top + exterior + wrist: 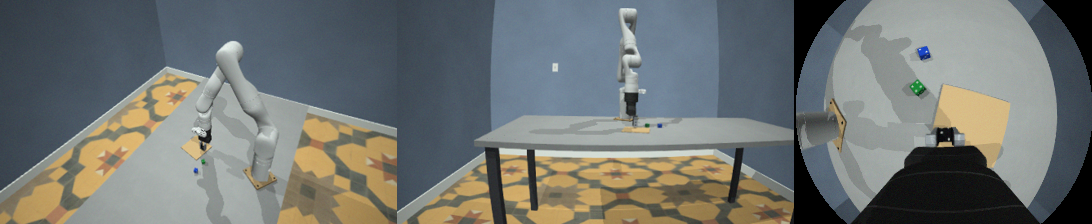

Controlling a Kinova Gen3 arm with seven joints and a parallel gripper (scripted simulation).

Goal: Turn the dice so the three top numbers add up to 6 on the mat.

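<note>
Right now the black die is 10 mm below my hand. The rest, counted from my hand: blue die: 20 mm behind, 160 mm to the left, 20 mm below; then green die: 40 mm behind, 80 mm to the left, 20 mm below; then tan mat: 50 mm ahead, 30 mm below.
</note>
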